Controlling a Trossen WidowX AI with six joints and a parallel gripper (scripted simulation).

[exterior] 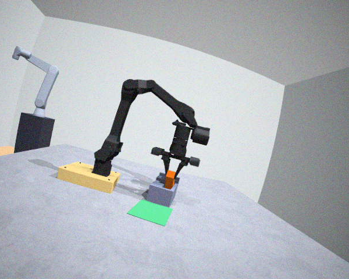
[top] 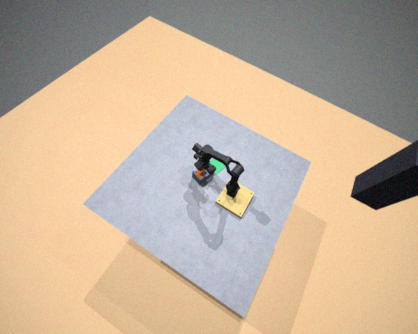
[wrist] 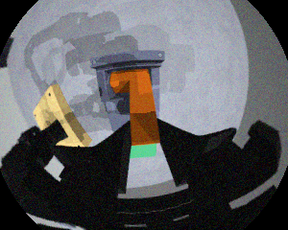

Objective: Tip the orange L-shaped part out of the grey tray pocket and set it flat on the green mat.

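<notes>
The green mat lies 6 cm behind my gripper tip, 13 cm to the right of it and 11 cm below it. Also, from my gripper tip: orange L-shaped part (4 cm to the left, 3 cm below).
</notes>
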